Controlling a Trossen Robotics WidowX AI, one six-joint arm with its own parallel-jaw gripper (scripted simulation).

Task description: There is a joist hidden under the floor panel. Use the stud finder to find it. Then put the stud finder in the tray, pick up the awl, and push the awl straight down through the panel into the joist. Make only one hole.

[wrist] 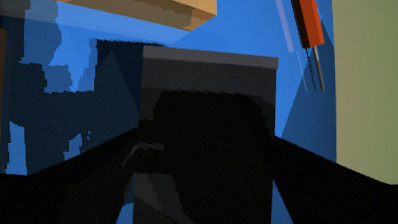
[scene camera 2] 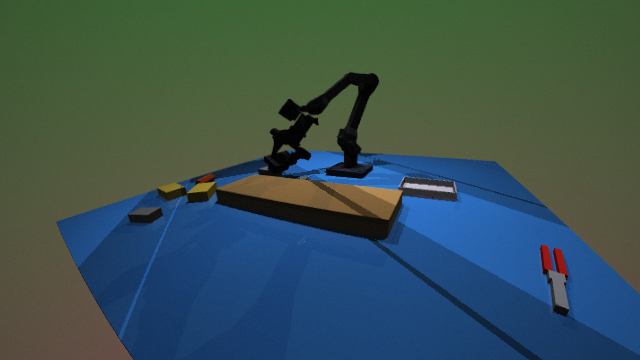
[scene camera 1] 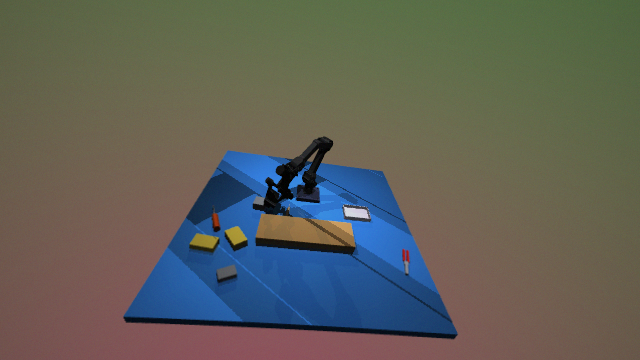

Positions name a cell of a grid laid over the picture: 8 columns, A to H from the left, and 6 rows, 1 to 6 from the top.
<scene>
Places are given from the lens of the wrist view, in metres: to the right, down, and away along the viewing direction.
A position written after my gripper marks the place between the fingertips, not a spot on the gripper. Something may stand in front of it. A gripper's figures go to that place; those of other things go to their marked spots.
my gripper (wrist: E4): 0.00, 0.01, 0.11
stud finder (wrist: E4): 0.00, 0.01, 0.09
</scene>
